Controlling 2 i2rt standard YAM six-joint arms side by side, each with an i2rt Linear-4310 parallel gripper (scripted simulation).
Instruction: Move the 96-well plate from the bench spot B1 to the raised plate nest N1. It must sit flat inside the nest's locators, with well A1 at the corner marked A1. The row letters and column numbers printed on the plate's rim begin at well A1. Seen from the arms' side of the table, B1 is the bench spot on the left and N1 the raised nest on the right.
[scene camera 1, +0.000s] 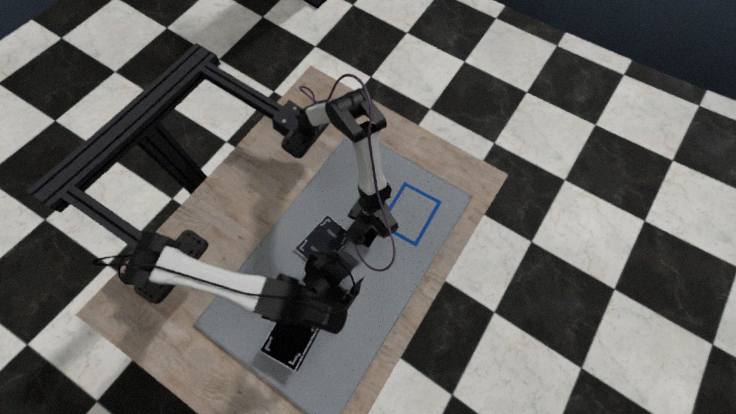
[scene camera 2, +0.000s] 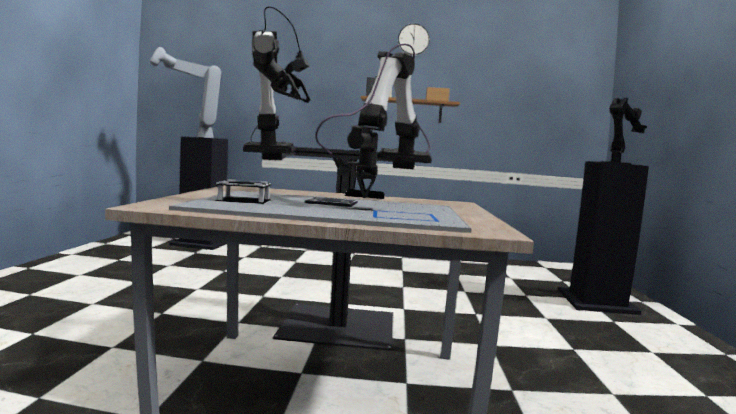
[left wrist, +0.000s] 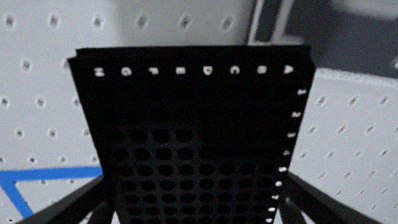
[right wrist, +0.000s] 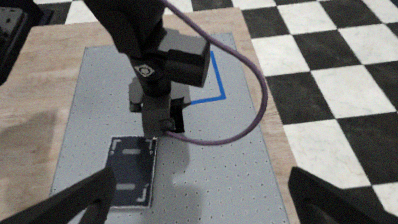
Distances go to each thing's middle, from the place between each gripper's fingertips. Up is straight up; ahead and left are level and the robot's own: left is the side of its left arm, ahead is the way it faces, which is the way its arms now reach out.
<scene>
I see the 96-well plate (left wrist: 215, 92) 80 mm behind my right hand (scene camera 2: 304, 99), 200 mm to the left of it and 300 mm below it.
The 96-well plate is right at my left hand (scene camera 2: 365, 195).
</scene>
